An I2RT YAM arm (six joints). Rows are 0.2 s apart.
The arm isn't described. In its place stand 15 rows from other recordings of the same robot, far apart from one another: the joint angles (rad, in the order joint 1, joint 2, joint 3, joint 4, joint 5, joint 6), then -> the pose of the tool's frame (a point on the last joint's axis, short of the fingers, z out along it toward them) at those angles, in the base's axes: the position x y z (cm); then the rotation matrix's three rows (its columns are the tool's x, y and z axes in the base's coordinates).
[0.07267 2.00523 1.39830 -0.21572 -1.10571 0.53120] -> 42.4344 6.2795 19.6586; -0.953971 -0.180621 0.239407; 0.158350 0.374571 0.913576; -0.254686 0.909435 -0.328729
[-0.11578 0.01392 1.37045 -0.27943 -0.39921 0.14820] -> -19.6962 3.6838 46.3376; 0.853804 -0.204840 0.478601; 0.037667 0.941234 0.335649; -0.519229 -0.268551 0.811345
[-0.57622 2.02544 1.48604 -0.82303 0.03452 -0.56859] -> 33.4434 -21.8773 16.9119; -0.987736 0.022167 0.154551; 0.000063 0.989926 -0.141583; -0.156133 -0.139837 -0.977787
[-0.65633 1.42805 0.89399 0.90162 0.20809 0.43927] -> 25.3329 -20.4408 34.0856; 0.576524 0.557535 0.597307; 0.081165 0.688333 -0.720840; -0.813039 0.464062 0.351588
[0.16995 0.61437 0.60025 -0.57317 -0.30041 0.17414] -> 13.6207 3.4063 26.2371; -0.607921 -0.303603 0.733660; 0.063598 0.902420 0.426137; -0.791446 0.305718 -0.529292
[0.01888 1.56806 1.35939 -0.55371 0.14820 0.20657] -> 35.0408 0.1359 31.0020; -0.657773 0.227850 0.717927; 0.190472 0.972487 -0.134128; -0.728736 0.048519 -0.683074
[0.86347 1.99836 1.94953 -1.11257 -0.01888 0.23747] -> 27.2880 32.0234 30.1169; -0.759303 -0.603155 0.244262; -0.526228 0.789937 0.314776; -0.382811 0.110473 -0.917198
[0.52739 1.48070 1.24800 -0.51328 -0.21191 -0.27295] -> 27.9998 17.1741 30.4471; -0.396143 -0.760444 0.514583; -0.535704 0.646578 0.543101; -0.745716 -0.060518 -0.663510
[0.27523 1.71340 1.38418 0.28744 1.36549 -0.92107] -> 38.4740 7.2435 34.8996; -0.729734 0.503951 0.462084; -0.374752 0.270471 -0.886795; -0.571881 -0.820292 -0.008515
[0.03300 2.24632 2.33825 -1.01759 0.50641 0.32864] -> 48.7058 -0.1198 31.7757; -0.671073 0.506338 0.541555; 0.260248 0.844857 -0.467427; -0.694213 -0.172740 -0.698734
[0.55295 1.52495 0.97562 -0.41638 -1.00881 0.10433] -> 24.0379 18.3756 22.4015; -0.767887 -0.612841 -0.186481; -0.408707 0.244550 0.879292; -0.493262 0.751413 -0.438259
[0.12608 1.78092 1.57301 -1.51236 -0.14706 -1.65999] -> 30.7786 4.4271 27.1833; 0.189716 -0.967949 -0.164567; -0.969110 -0.211509 0.126844; -0.157586 0.135419 -0.978176
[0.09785 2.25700 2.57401 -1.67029 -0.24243 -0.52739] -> 42.1920 5.0005 34.5129; -0.766048 -0.615574 0.185040; -0.566109 0.782459 0.259380; -0.304454 0.093945 -0.947883
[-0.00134 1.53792 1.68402 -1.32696 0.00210 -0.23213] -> 28.6638 -0.0459 37.1014; -0.900616 -0.210701 0.380126; -0.228844 0.973460 -0.002609; -0.369487 -0.089339 -0.924931
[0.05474 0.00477 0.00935 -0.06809 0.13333 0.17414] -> 10.9881 0.1282 16.8946; -0.048858 0.088038 0.994918; 0.169304 0.982423 -0.078618; -0.984352 0.164602 -0.062904
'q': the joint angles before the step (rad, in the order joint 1, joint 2, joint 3, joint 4, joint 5, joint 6). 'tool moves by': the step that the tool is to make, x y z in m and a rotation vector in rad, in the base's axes. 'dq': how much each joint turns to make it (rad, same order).
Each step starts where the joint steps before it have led.
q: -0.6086 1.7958 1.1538 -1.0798 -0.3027 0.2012
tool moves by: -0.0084 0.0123 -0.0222 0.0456 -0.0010 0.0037
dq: 0.0141 -0.0003 -0.1020 0.0781 -0.0393 0.0043
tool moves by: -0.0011 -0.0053 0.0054 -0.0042 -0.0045 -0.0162
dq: -0.0176 -0.0058 0.0176 -0.0176 0.0011 -0.0013
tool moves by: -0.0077 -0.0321 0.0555 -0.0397 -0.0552 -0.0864
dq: -0.1039 -0.0564 0.1716 -0.1664 -0.0003 -0.0187
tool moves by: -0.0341 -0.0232 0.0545 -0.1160 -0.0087 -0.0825
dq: -0.1300 -0.0956 0.1172 -0.1380 0.0794 -0.0439
